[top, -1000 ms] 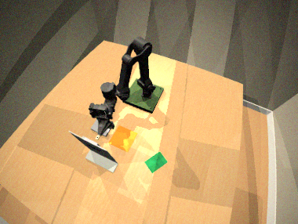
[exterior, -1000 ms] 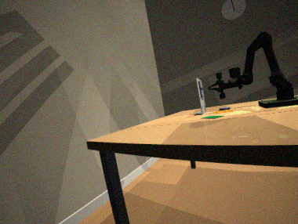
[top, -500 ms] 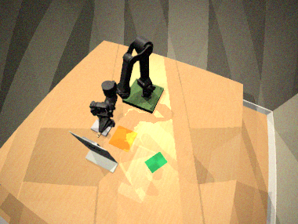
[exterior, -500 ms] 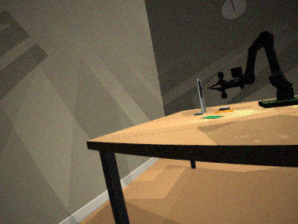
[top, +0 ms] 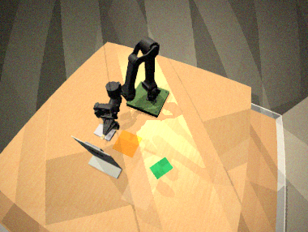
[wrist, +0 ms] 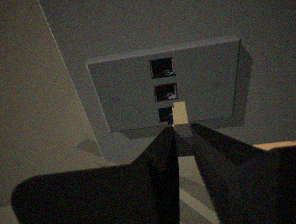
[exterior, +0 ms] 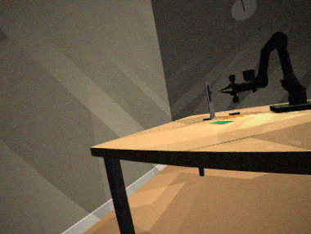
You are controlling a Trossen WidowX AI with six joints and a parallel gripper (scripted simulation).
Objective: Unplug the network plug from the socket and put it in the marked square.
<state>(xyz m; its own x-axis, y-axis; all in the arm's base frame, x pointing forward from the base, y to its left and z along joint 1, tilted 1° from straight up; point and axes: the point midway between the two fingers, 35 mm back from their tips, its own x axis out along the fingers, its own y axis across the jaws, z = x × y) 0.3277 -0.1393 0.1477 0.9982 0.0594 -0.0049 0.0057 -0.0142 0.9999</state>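
My gripper tip is now 5 cm past the orange square, 7 cm to the right of it and 18 cm above it. The rest, counted from my gripper tip: tan plug: 1 cm ahead; then grey upright panel: 8 cm ahead, 6 cm below.
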